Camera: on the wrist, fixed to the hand. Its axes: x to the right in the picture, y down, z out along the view.
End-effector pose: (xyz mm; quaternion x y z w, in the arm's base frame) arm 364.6 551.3 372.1 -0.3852 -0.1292 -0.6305 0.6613
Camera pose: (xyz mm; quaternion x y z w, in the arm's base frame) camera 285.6 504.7 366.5 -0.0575 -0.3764 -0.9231 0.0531
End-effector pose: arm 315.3 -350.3 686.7 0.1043 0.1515 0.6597 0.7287
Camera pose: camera 358.0 -343.6 605.7 -0.0143 0.3014 -0.0741 0.9505
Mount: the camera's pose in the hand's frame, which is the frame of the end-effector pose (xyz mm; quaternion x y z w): 17.0 -67.5 -59.9 0.1005 0.0773 -0.7146 0.6879
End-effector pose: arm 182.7 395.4 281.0 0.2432 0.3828 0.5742 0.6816
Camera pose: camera 175.8 390.4 189.6 -0.0821 0.5475 -0.1118 0.8252
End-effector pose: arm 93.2 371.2 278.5 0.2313 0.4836 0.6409 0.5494
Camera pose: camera 71.1 360.2 190.0 -0.1808 0.6049 0.0176 0.7753
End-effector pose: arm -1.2 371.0 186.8 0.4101 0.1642 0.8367 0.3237
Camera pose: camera -28.9 431.7 123.7 0.1326 0.5151 0.3595 0.7667
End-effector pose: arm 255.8 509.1 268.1 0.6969 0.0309 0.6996 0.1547
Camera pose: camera 208.8 588.0 265.4 0.4188 0.6015 0.4215 0.5339
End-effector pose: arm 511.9 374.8 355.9 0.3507 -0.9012 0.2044 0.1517
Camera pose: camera 554.5 348.3 432.8 0.8847 -0.3371 0.1499 0.2849
